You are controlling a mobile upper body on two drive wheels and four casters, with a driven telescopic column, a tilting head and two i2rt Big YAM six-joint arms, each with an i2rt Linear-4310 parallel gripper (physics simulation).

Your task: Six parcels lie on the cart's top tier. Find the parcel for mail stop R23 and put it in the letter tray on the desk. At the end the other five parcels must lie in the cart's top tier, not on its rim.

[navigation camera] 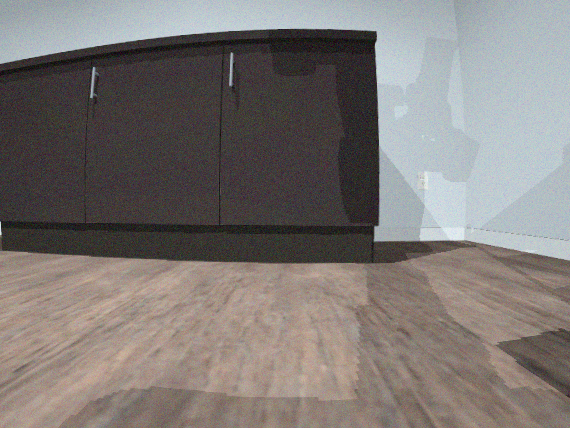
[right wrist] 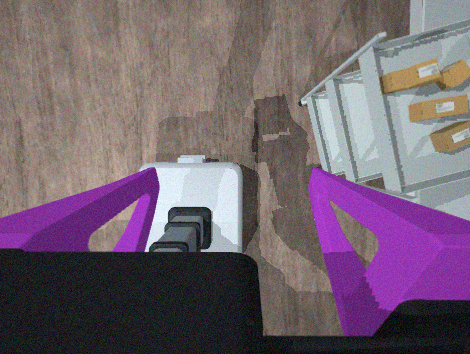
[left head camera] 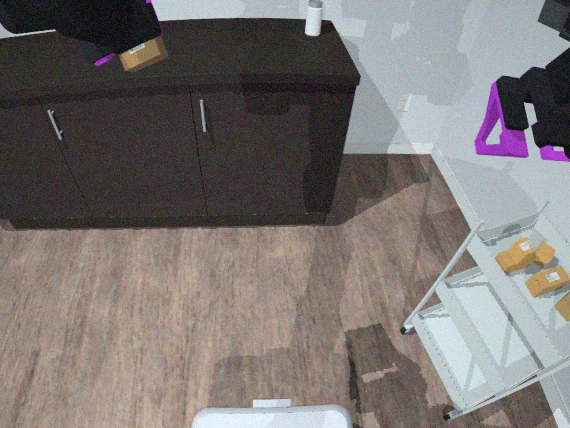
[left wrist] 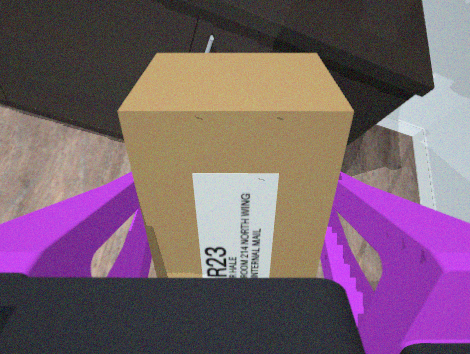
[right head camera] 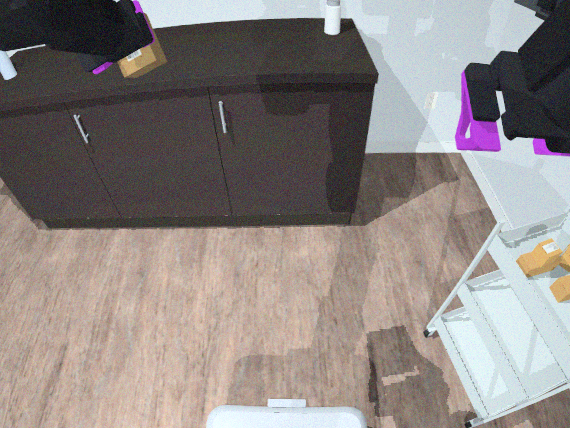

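Note:
The R23 parcel is a brown box with a white label reading R23. My left gripper is shut on it, one finger on each side; in the head views it overlaps the dark cabinet's top. My right gripper is open and empty, at the upper right of the head views. The white cart stands at the right with several brown parcels on its top tier. I cannot make out a letter tray.
A long dark cabinet with metal handles stands ahead. A white canister stands near its right end. A pale cylinder shows at the far left. White walls meet behind. My white base shows below.

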